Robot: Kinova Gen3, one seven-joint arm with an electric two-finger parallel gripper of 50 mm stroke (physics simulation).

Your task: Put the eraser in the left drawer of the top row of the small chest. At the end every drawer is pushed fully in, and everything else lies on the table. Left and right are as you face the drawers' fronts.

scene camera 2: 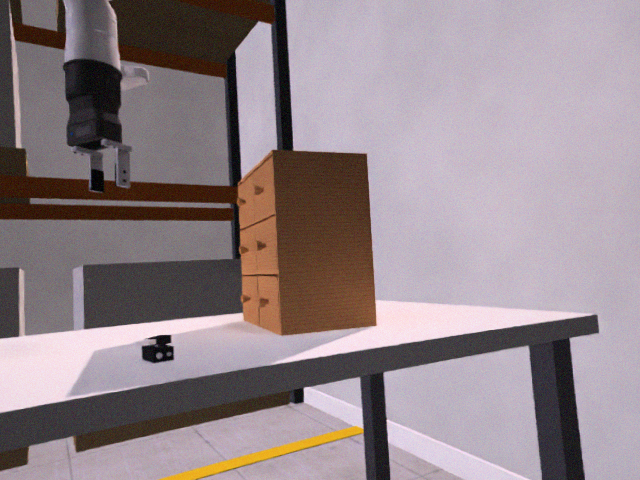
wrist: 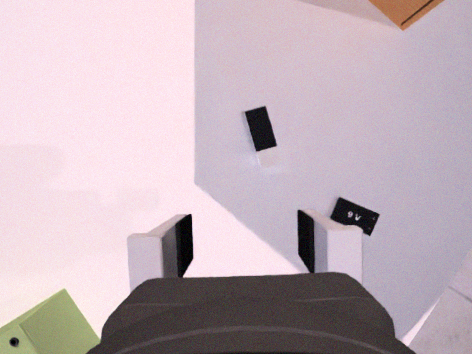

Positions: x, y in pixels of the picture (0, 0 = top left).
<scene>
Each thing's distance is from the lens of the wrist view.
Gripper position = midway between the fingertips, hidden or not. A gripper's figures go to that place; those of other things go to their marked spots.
my gripper [wrist: 245, 234]: 0.19 m
eraser [wrist: 258, 120]: 0.43 m
black 9V battery [wrist: 345, 212]: 0.44 m
</scene>
